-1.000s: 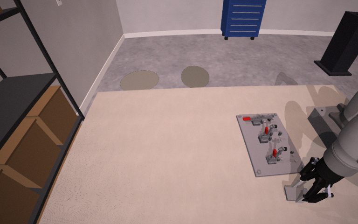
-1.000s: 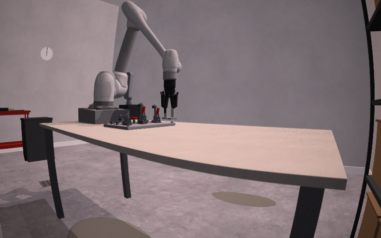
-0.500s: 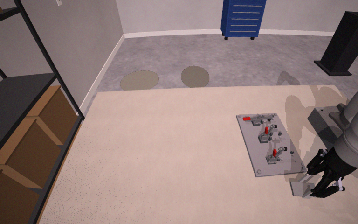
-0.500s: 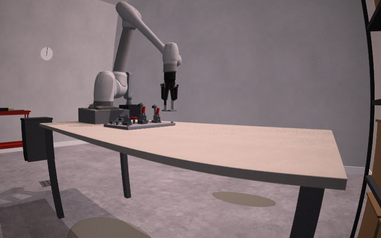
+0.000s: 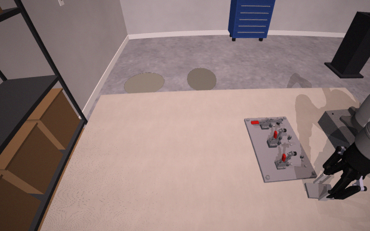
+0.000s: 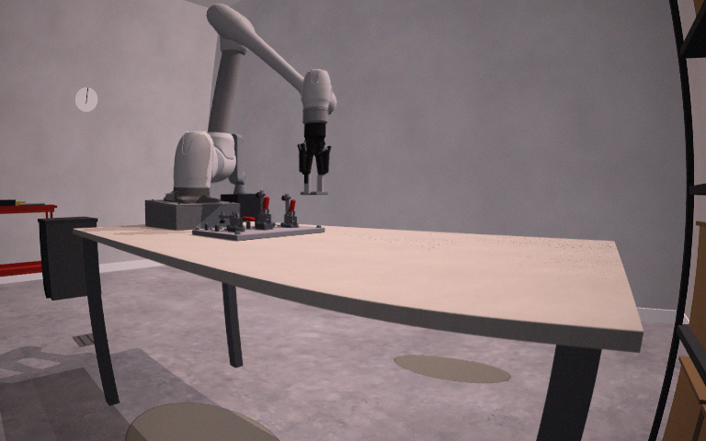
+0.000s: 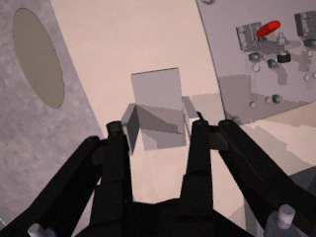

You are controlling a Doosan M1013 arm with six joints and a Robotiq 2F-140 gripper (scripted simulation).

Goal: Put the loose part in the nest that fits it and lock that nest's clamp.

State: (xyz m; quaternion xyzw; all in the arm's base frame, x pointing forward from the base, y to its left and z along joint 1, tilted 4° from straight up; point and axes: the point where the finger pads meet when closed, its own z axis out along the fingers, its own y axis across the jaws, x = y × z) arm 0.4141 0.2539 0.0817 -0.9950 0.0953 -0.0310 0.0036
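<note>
My gripper is now 3 cm above the loose part. Also, from my hand: grey fixture plate (1 cm ahead, 27 cm to the right, 14 cm below); toggle clamp (4 cm ahead, 38 cm to the right, 10 cm below).
</note>
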